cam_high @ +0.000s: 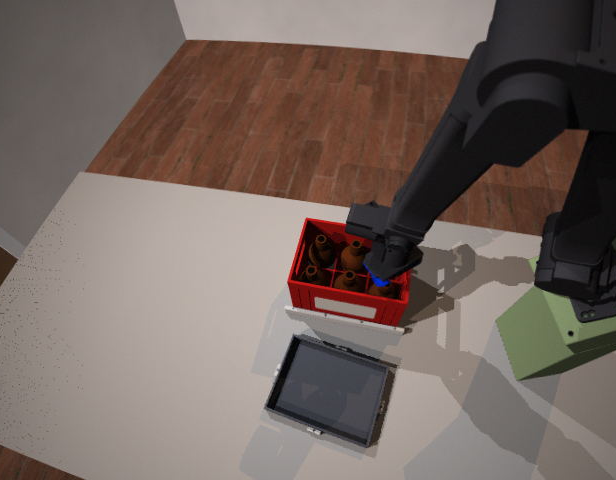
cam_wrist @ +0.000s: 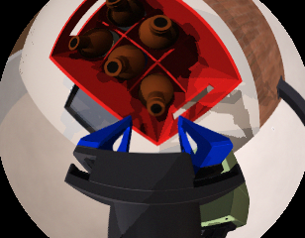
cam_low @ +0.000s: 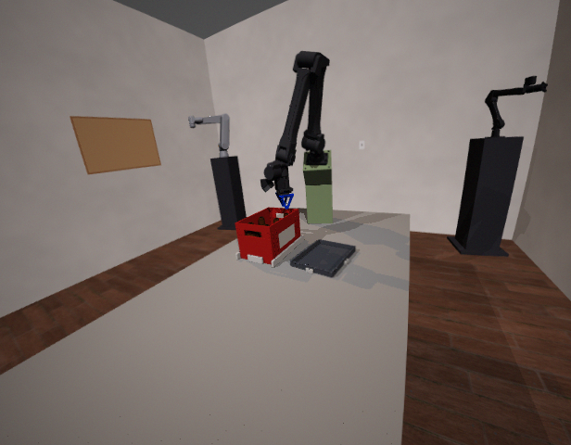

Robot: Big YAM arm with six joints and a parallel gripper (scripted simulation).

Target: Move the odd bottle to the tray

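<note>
My gripper is now 12 cm above the crate, 7 cm short of it and 6 cm to the left of it. The rest, counted from my hand: dark grey tray 21 cm to the left, 19 cm below, 13 cm ahead; then brown bottle 17 cm ahead, 11 cm below, 3 cm to the right.
</note>
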